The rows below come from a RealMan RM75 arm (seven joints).
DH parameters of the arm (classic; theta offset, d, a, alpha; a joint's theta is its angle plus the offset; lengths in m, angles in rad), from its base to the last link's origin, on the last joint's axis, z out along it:
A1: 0 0.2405 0 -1.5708
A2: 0 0 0 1.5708
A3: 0 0.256 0 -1.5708
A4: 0 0 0 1.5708
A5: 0 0.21 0 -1.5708
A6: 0 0 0 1.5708
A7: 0 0.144 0 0
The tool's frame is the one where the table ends.
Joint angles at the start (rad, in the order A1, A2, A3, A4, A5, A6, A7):
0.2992, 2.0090, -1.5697, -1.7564, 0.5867, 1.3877, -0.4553
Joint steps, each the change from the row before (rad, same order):
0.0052, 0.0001, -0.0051, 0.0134, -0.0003, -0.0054, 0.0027
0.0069, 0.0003, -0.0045, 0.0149, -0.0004, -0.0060, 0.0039
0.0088, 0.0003, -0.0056, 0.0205, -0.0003, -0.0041, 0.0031
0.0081, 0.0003, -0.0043, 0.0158, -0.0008, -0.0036, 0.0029
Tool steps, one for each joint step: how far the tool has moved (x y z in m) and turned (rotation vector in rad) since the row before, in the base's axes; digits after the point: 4 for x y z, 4 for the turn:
0.0008, 0.0010, -0.0024, -0.0046, -0.0002, -0.0042
0.0006, 0.0014, -0.0025, -0.0038, 0.0005, -0.0048
0.0014, 0.0013, -0.0034, -0.0087, -0.0017, -0.0078
0.0007, 0.0013, -0.0026, -0.0059, -0.0015, -0.0049

